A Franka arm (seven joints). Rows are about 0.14 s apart.
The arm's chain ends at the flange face. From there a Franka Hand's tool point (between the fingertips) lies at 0.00 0.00 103.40 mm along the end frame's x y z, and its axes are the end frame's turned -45 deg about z.
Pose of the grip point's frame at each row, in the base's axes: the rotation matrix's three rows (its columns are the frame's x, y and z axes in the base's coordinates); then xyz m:
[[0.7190 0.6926 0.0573], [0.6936 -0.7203 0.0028], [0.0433 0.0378 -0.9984]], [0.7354 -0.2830 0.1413]
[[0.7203 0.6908 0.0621], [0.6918 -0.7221 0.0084], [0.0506 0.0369 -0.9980]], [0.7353 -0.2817 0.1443]
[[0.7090 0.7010 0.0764], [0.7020 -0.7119 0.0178], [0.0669 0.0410 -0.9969]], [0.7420 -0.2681 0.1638]
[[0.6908 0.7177 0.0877], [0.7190 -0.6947 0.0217], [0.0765 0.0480 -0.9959]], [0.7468 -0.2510 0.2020]
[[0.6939 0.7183 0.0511], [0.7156 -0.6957 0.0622], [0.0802 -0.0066 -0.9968]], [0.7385 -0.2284 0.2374]
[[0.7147 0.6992 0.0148], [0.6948 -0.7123 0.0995], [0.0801 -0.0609 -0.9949]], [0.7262 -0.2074 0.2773]
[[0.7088 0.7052 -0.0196], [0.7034 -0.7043 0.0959], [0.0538 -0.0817 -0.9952]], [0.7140 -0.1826 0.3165]
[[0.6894 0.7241 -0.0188], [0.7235 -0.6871 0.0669], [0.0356 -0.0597 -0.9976]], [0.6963 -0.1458 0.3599]
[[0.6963 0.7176 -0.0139], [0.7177 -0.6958 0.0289], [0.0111 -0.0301 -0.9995]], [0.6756 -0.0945 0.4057]
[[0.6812 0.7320 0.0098], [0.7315 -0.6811 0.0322], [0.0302 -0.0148 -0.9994]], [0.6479 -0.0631 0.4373]
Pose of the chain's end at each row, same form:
[[0.9982 -0.0187 0.0573], [-0.0189 -0.9998 0.0028], [0.0573 -0.0039 -0.9984]], [0.7295 -0.2833 0.2445]
[[0.9978 -0.0209 0.0621], [-0.0214 -0.9998 0.0084], [0.0619 -0.0097 -0.9980]], [0.7289 -0.2826 0.2475]
[[0.9970 -0.0057 0.0764], [-0.0070 -0.9998 0.0178], [0.0763 -0.0183 -0.9969]], [0.7341 -0.2699 0.2669]
[[0.9960 0.0190 0.0877], [0.0172 -0.9996 0.0217], [0.0880 -0.0202 -0.9959]], [0.7377 -0.2532 0.3050]
[[0.9986 0.0173 0.0511], [0.0141 -0.9979 0.0622], [0.0520 -0.0614 -0.9968]], [0.7332 -0.2348 0.3405]
[[0.9998 -0.0110 0.0148], [-0.0124 -0.9950 0.0995], [0.0136 -0.0997 -0.9949]], [0.7247 -0.2177 0.3802]
[[0.9998 -0.0025 -0.0196], [-0.0006 -0.9954 0.0959], [-0.0197 -0.0958 -0.9952]], [0.7160 -0.1925 0.4194]
[[0.9995 0.0245 -0.0188], [0.0257 -0.9974 0.0669], [-0.0170 -0.0674 -0.9976]], [0.6982 -0.1527 0.4631]
[[0.9998 0.0151 -0.0139], [0.0155 -0.9995 0.0289], [-0.0134 -0.0291 -0.9995]], [0.6770 -0.0975 0.5090]
[[0.9993 0.0359 0.0098], [0.0356 -0.9989 0.0322], [0.0109 -0.0318 -0.9994]], [0.6469 -0.0664 0.5406]

